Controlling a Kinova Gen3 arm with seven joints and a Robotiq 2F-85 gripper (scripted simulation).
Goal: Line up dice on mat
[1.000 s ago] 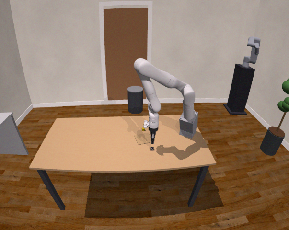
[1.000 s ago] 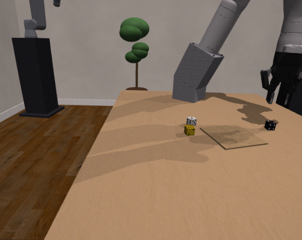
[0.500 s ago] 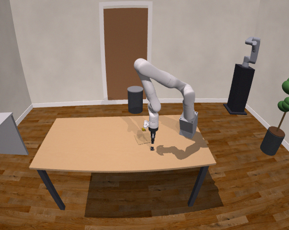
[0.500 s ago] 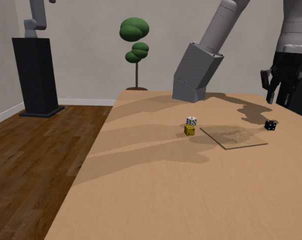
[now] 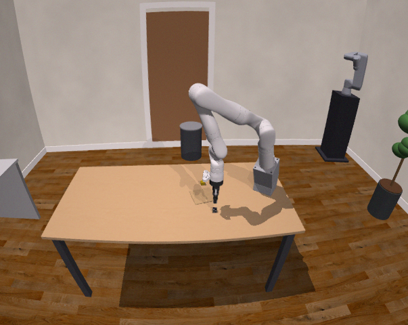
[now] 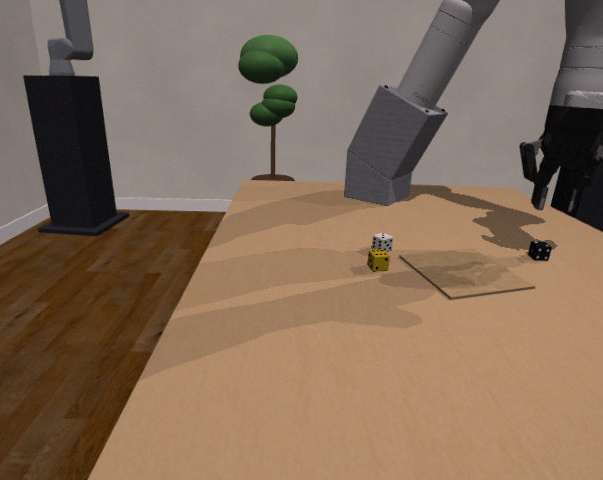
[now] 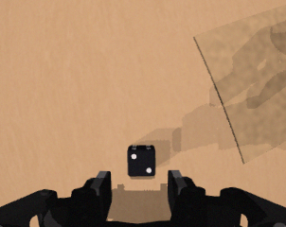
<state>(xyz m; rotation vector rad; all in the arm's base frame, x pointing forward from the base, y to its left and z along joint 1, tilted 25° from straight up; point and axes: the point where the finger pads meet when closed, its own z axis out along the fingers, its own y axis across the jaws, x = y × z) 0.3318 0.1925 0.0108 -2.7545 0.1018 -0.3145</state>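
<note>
Right now the black die is 9 cm below my hand. Also, from my hand: white die: 26 cm to the right, 9 cm below, 1 cm ahead; yellow die: 28 cm to the right, 9 cm below, 8 cm ahead; tan mat: 15 cm to the right, 10 cm below, 8 cm ahead.
</note>
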